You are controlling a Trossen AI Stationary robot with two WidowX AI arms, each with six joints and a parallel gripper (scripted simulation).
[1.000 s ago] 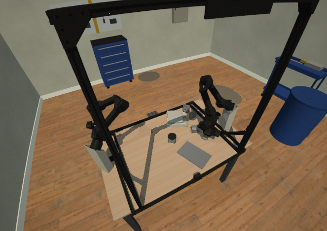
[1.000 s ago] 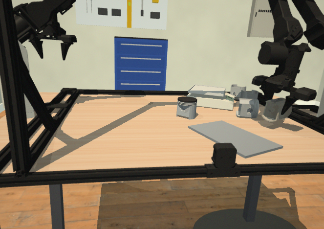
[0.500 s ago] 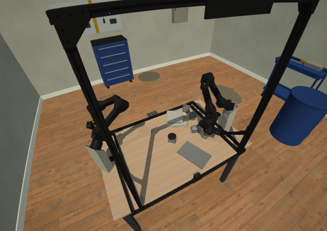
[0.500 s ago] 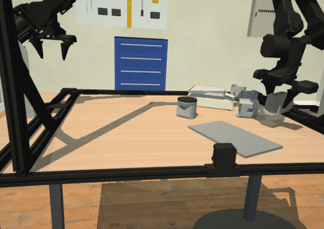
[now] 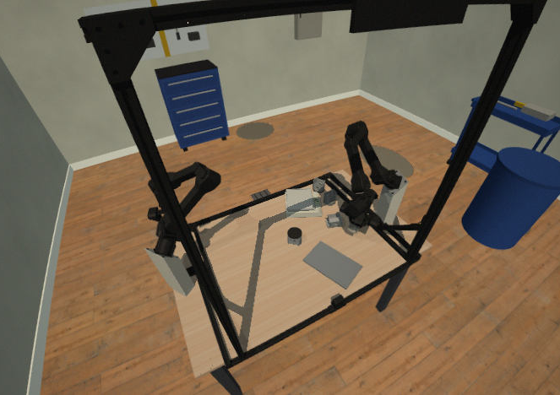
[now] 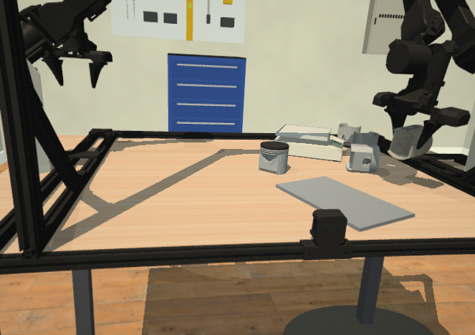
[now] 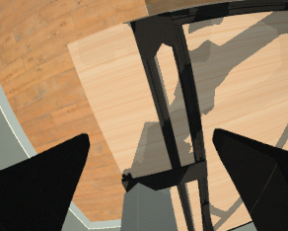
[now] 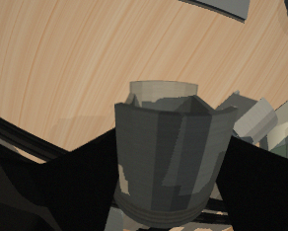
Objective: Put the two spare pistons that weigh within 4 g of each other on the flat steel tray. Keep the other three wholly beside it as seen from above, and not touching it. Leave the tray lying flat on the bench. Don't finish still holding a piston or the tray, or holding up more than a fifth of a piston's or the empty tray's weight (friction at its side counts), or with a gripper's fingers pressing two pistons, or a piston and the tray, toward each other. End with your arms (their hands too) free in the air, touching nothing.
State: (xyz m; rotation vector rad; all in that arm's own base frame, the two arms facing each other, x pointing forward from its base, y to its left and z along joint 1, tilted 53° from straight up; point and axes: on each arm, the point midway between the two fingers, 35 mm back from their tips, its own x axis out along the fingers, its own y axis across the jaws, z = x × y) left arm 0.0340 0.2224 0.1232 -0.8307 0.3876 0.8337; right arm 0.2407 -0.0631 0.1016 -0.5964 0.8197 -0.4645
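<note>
My right hand is 30 mm above the tan piston, 10 mm to the left of it and 10 mm short of it. Also, from my right hand: white weighing scale 320 mm ahead, 150 mm to the left, 100 mm below; then flat grey steel tray 170 mm to the left, 130 mm below, 90 mm behind; then dark-topped piston 280 mm to the left, 100 mm ahead, 90 mm below.
</note>
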